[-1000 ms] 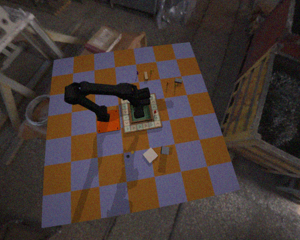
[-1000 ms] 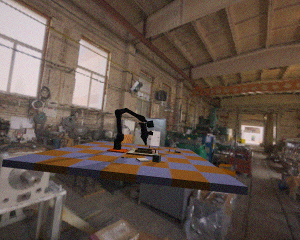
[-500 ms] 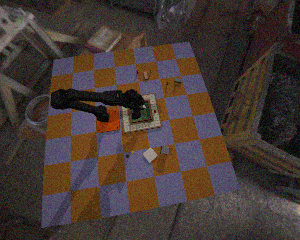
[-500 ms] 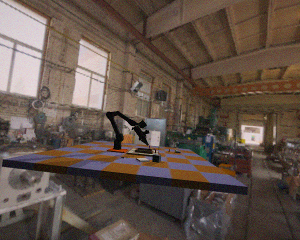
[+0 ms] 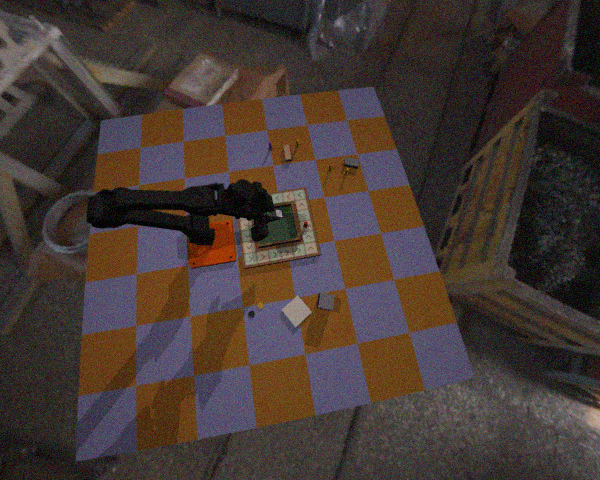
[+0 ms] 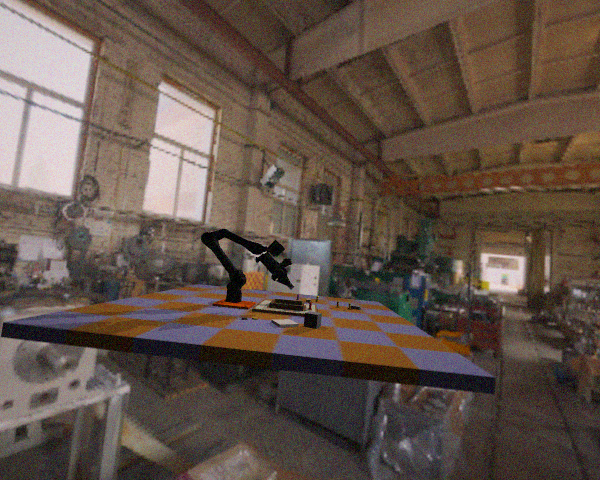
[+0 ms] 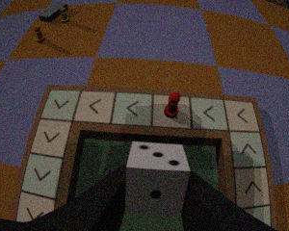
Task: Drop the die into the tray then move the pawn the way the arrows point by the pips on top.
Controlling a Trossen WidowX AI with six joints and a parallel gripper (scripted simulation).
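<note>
The white die is right at my gripper tip. The rest, counted from my gripper tip: green tray 1 cm behind, 10 cm below; then red pawn 10 cm ahead, 8 cm below; then white flat tile 7 cm ahead, 32 cm to the right, 10 cm below.
</note>
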